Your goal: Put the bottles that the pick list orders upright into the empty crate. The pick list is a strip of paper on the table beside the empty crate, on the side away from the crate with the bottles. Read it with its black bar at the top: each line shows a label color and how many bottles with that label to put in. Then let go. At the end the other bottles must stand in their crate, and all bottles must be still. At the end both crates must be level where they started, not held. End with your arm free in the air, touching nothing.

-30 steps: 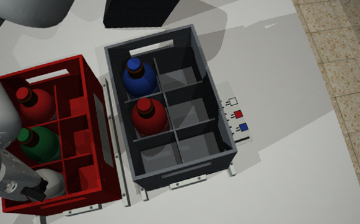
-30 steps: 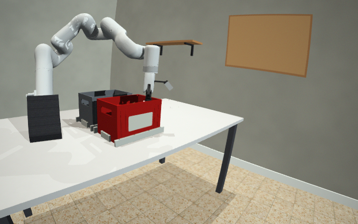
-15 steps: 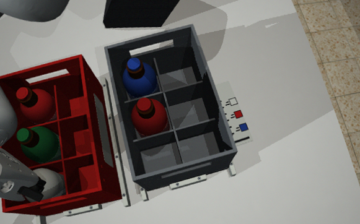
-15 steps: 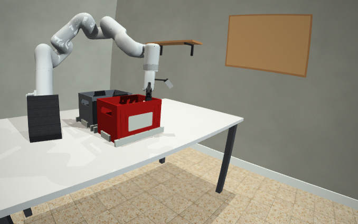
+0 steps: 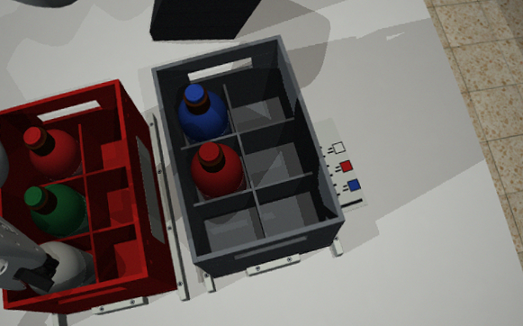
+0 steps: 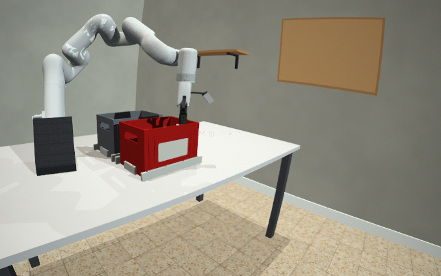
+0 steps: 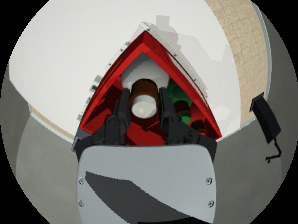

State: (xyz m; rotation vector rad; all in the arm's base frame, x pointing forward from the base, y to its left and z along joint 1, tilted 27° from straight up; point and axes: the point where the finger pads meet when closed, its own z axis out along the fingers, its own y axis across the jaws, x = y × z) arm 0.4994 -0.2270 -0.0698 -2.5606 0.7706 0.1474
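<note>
Right now my hand is 7 cm above the white-label bottle. Round my hand: grey crate (15 cm behind, 25 cm to the left, 10 cm below); red-label bottle (18 cm behind, 4 cm to the right, 10 cm below); green bottle (9 cm behind, 2 cm to the right, 10 cm below).
</note>
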